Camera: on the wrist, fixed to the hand. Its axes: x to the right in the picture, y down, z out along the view.
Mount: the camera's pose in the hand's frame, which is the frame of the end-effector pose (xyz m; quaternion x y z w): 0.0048 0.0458 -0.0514 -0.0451 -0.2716 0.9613 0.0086
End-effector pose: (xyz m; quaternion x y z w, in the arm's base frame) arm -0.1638 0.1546 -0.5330 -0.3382 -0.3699 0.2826 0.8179
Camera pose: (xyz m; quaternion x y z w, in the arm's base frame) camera -0.1299 0.1683 -0.5915 0.3186 -0.0870 -0.8638 0.3803
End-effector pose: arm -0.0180 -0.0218 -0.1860 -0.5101 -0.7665 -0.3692 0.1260
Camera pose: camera 0.0105 -0.0447 -0.1275 -0.8472 0.4662 0.2219 0.1248
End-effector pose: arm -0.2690 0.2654 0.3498 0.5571 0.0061 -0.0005 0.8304
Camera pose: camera -0.2643 0.3304 0.3726 -0.0269 -0.7610 0.6472 0.0344
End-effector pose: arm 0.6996 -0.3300 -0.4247 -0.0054 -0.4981 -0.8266 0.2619
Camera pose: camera 0.7285 -0.3913 -0.4117 -0.7152 -0.0329 0.2237 0.6613
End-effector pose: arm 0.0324 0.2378 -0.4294 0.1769 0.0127 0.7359 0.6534
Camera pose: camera -0.0261 0.2467 -0.4650 -0.1841 0.3806 -0.5870 0.6904
